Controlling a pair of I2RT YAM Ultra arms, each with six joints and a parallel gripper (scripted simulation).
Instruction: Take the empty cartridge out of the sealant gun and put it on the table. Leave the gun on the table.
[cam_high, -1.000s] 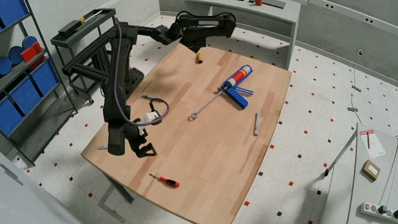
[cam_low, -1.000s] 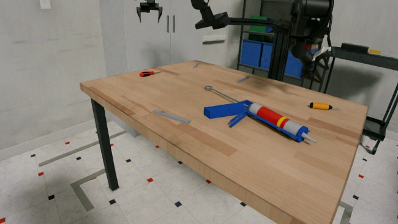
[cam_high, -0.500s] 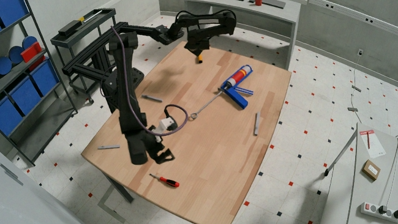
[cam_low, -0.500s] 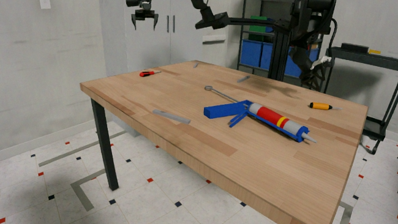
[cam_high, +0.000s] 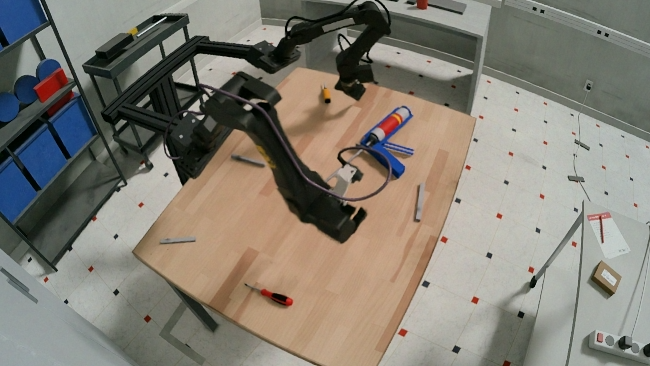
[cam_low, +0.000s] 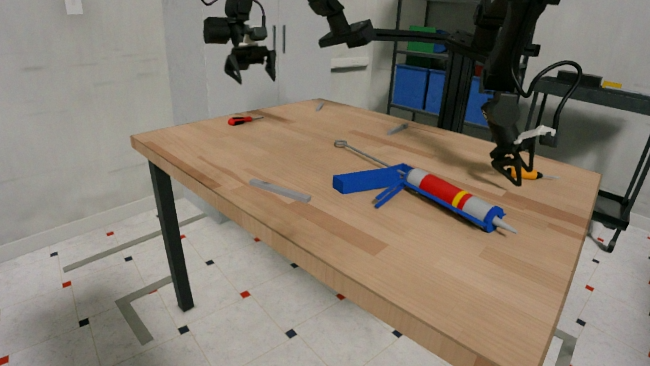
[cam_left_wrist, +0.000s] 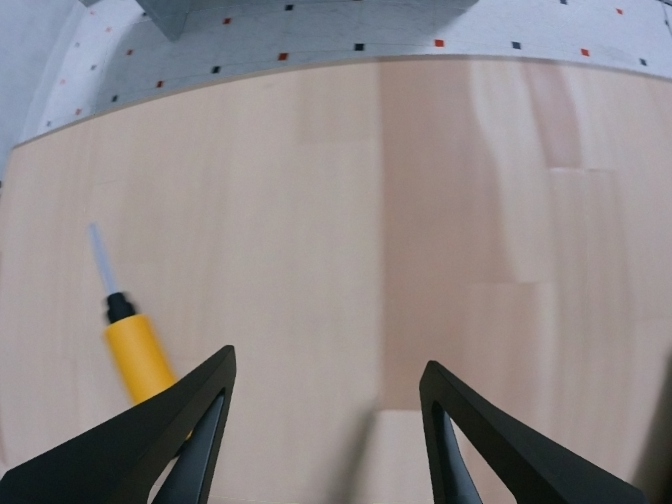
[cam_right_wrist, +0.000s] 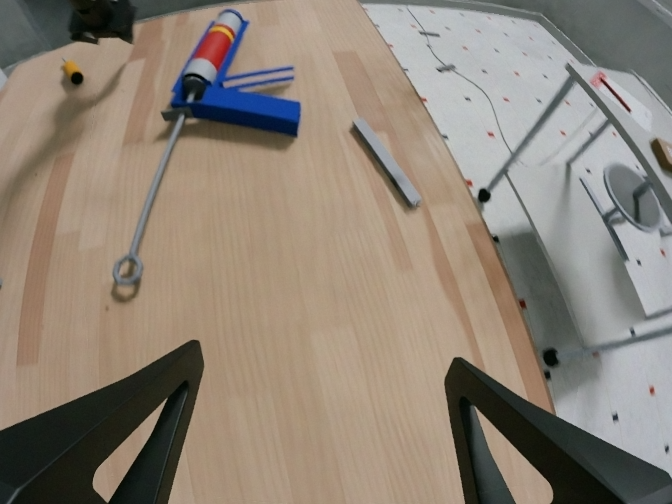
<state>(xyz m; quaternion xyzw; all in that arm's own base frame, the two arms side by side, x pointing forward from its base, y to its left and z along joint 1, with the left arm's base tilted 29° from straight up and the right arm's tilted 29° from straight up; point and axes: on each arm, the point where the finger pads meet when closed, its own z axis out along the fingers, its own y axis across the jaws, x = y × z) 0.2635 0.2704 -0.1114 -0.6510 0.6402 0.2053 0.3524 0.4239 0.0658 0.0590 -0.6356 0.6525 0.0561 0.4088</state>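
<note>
The white cartridge lies 20 cm ahead of my left hand, 10 cm to the right of it and 2 cm below it. Also, from my left hand: orange-handled screwdriver (13 cm behind, 3 cm below, 2 cm to the left); blue sealant gun (27 cm to the right, 17 cm ahead, 2 cm below); plunger rod (37 cm to the right, 10 cm ahead, 3 cm below).
</note>
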